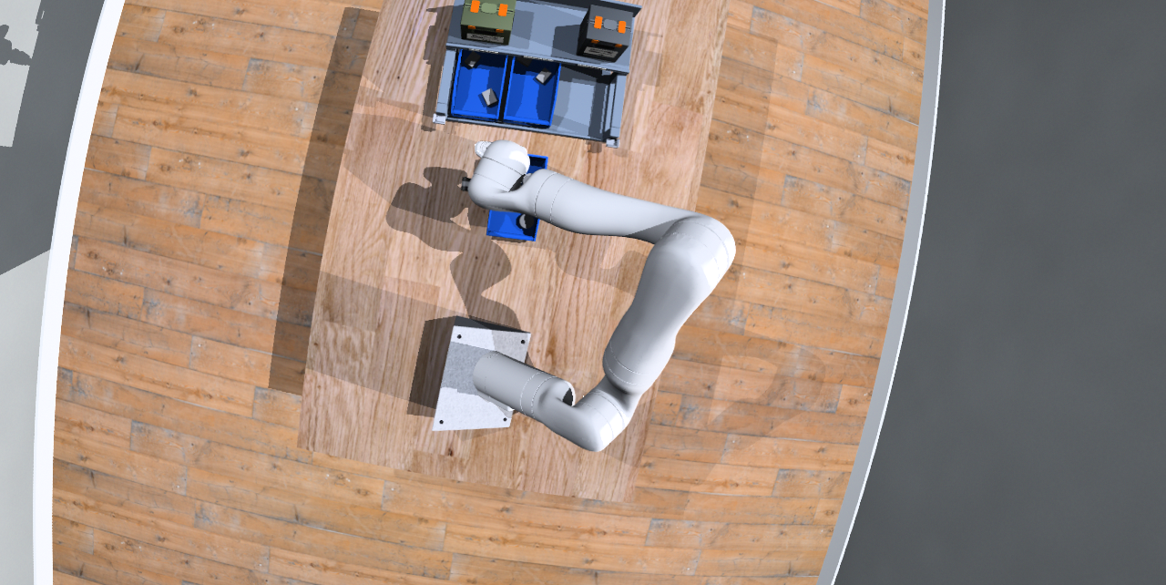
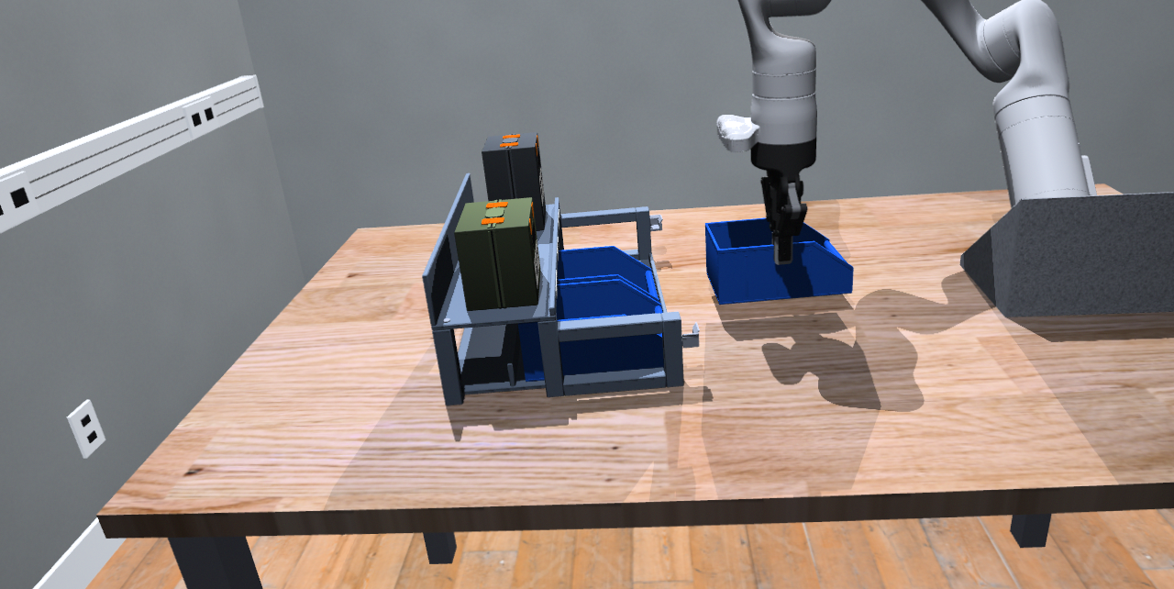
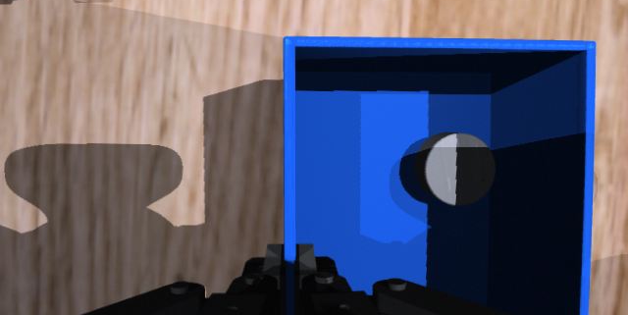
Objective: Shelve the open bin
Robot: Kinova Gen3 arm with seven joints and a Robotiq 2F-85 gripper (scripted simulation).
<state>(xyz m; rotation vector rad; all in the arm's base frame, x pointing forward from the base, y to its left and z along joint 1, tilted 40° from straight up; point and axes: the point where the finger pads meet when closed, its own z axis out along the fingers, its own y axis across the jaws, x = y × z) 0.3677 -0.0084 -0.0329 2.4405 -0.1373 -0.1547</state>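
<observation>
Now: hand 3 cm short of the round grey part, 8 cm to the left of it and 6 cm above it. The rest, counted from my hand: green box (34 cm ahead, 4 cm to the left, 5 cm above); dark box (32 cm ahead, 19 cm to the right, 6 cm above); shelf (27 cm ahead, 7 cm to the right, 3 cm below).
</observation>
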